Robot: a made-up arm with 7 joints.
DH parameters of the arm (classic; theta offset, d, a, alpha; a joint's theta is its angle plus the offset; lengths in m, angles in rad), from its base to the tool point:
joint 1: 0 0.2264 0 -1.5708
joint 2: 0 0 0 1.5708
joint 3: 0 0.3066 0.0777 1.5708
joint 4: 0 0 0.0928 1.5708
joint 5: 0 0.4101 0 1.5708
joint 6: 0 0 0.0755 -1.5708
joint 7: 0 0.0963 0 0
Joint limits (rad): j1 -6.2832..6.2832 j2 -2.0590..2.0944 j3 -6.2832..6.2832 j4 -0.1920..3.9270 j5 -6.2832..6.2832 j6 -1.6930..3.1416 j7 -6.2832..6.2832
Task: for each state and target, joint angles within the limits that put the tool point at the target. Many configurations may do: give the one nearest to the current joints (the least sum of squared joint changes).
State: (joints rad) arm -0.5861 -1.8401 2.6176 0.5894 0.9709 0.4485 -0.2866
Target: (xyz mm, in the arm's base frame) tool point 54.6 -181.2 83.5
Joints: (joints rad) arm -1.1703 -1.3463 2.8680 -0.0940 0.9440 1.1467 -0.2866
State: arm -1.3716 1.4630 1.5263 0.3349 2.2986 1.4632 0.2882
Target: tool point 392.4 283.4 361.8
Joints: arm -1.0031 1.3672 1.7273 0.6473 2.3317 1.4277 0.2882
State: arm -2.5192 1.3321 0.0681 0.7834 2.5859 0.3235 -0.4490
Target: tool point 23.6 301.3 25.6
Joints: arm -2.3774 1.8842 -0.5643 0.4031 2.5214 0.2193 -0.4490
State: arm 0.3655 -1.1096 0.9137 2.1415 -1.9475 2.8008 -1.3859
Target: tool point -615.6 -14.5 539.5
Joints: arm 0.3202 -1.4209 1.0248 2.2308 -2.0066 2.7610 -1.3859
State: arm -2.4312 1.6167 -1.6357 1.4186 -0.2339 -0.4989 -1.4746
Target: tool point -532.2 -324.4 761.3
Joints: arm -2.0182 1.0369 -2.1135 2.1233 -0.0911 -0.2483 -1.4746
